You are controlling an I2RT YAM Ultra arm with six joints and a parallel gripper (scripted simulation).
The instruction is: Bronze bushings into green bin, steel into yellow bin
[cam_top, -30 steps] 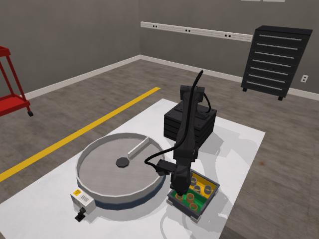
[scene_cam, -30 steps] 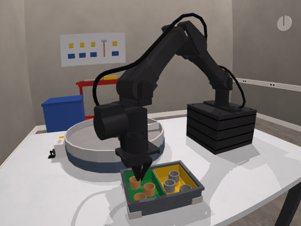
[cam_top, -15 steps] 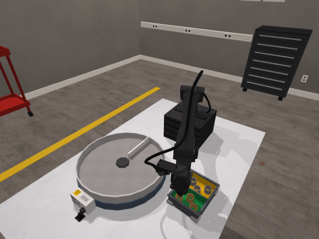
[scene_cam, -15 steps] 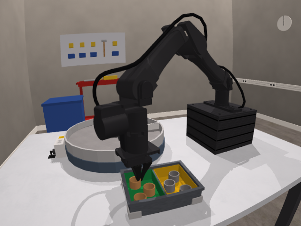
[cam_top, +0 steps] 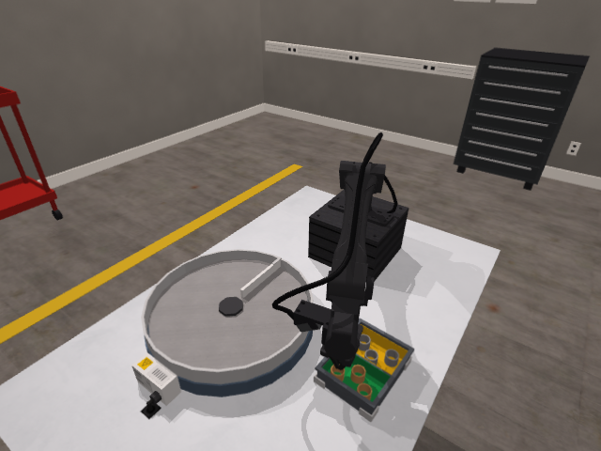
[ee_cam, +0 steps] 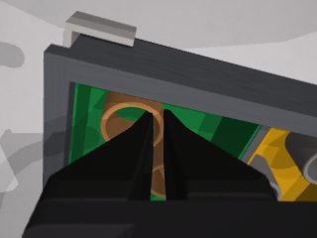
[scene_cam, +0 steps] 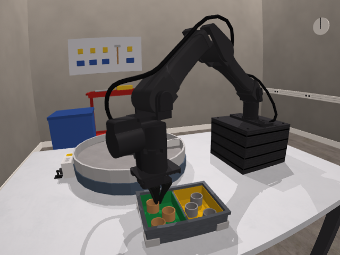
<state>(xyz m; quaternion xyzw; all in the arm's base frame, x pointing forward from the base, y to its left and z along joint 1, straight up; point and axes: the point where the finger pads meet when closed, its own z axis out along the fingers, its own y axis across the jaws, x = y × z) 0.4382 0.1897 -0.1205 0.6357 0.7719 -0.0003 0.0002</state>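
The green bin is 40 mm to the left of my hand and 20 mm below it. Round my hand: dark grey tray 40 mm to the left, 40 mm behind, 10 mm below; turntable 310 mm to the right, 20 mm ahead, 20 mm above; yellow bin 90 mm behind, 50 mm to the left, 20 mm below.
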